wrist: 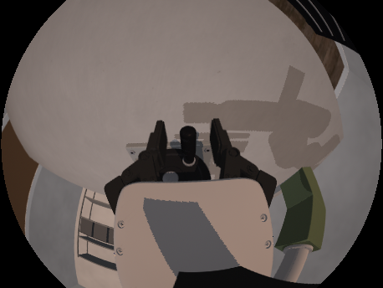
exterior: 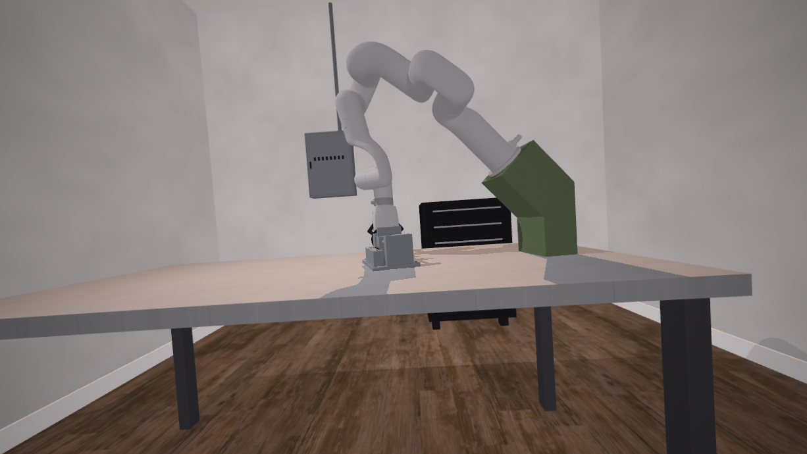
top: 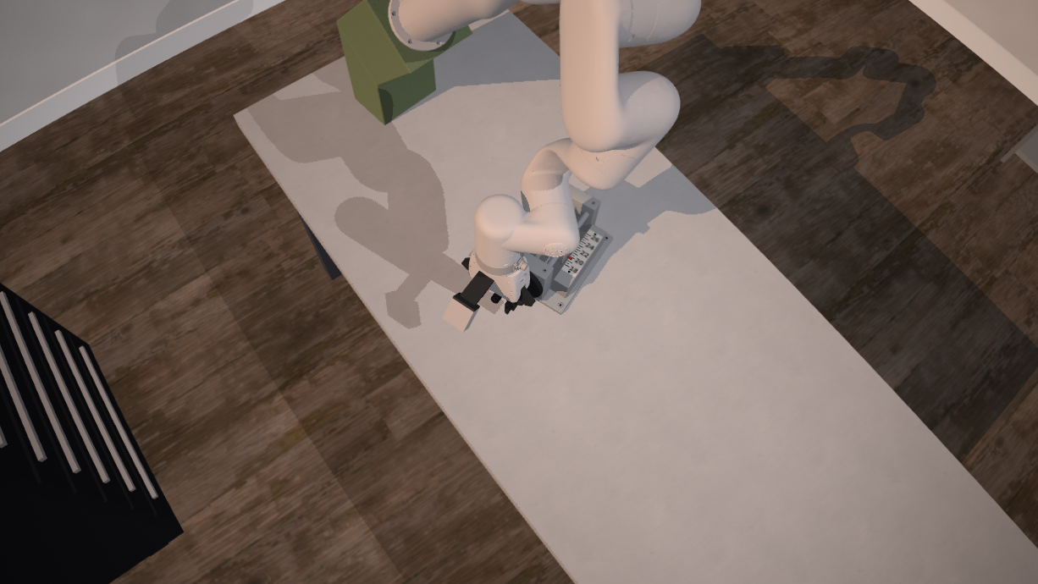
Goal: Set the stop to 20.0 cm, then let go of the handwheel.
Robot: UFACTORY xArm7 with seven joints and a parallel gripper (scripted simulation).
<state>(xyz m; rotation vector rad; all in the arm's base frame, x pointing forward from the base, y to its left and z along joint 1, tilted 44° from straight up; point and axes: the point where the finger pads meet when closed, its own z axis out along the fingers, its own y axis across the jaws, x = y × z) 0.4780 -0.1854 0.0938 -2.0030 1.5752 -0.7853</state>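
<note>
Right now the handwheel knob is 10 mm to the left of my hand. The rest, counted from my hand: black handwheel: 20 mm to the left; grey stop block: 140 mm to the left, 40 mm above.
</note>
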